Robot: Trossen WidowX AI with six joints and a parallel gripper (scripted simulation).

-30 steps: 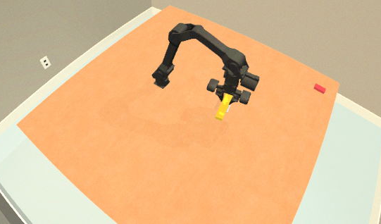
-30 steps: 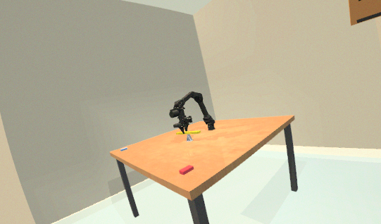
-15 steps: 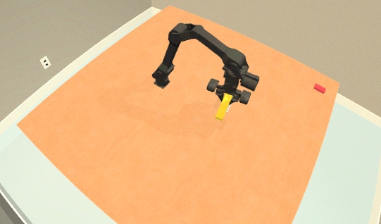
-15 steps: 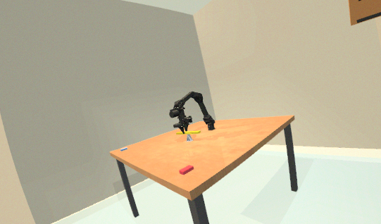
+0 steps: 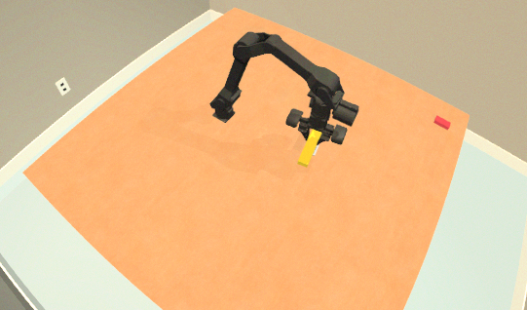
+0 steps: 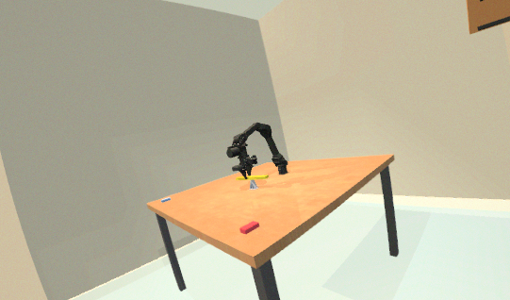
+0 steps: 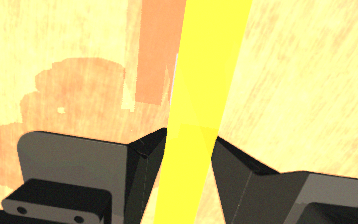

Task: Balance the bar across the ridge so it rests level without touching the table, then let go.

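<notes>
Now: gripper tip 1 cm past the yellow bar and 3 cm to the right of it. Also, from my gripper tip: red block 39 cm ahead, 47 cm to the left, 6 cm below; blue piece 39 cm ahead, 53 cm to the right, 6 cm below.
</notes>
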